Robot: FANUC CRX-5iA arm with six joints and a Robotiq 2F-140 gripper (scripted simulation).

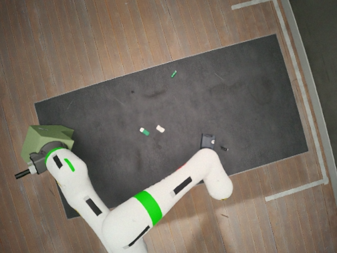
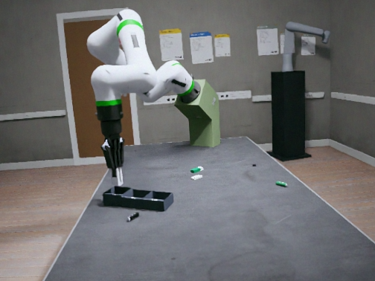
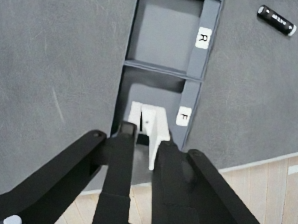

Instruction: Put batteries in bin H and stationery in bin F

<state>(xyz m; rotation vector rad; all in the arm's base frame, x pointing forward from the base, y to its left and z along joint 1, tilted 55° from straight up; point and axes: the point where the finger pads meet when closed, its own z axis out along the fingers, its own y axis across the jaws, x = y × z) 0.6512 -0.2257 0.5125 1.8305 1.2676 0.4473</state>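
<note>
My gripper is now 390 mm to the right of the green-and-white block, 240 mm past it and 90 mm above it. Round my hand: black battery: 180 mm ahead, 90 mm below, 30 mm to the left; then tray: 80 mm below, 60 mm to the left, 60 mm ahead; then white eraser-like piece: 350 mm to the left, 140 mm behind, 100 mm below.
</note>
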